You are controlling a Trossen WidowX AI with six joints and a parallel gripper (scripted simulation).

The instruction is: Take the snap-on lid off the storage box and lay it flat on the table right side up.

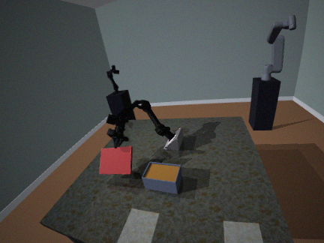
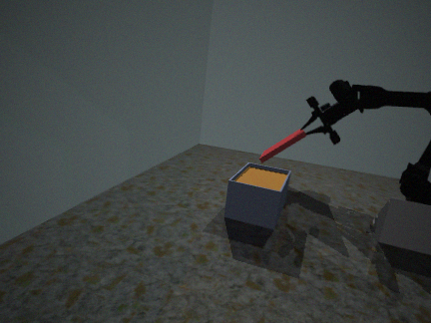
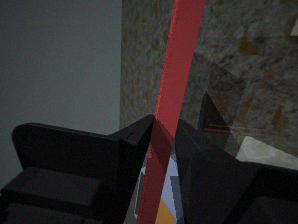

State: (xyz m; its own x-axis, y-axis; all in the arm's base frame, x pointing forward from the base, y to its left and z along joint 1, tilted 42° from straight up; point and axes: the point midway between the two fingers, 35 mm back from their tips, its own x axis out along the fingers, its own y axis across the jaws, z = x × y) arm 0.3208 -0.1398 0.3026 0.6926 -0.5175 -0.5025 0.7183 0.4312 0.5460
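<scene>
Right now my gripper tip is 6 cm short of the lid, 1 cm to the right of it and 5 cm above it. From my gripper tip the other things lie so: storage box 9 cm ahead, 33 cm to the left, 14 cm below.
</scene>
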